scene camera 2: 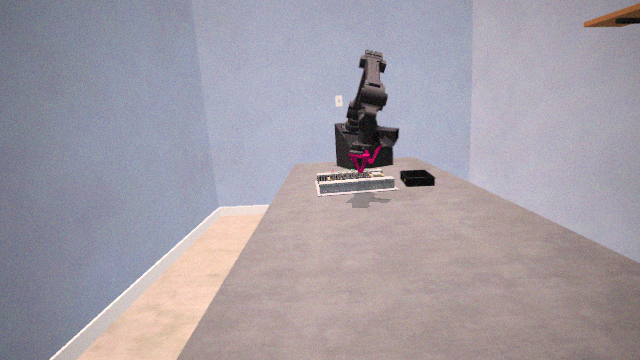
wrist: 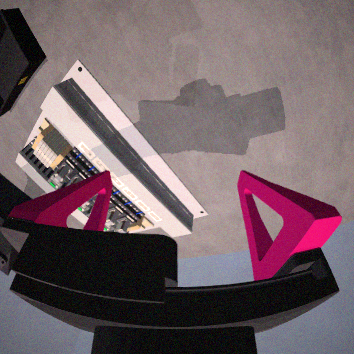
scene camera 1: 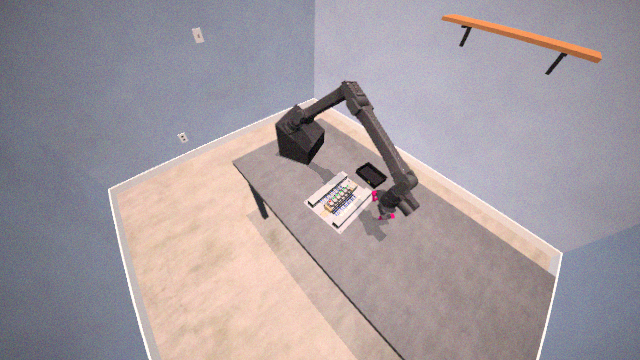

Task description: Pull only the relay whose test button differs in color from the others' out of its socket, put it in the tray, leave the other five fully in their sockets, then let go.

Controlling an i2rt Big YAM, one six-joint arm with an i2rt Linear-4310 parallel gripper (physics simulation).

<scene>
In view: the gripper [wrist: 174,177] and a white panel [scene camera 1: 319,207].
The white panel shows as well in the wrist view [wrist: 86,81].
</scene>
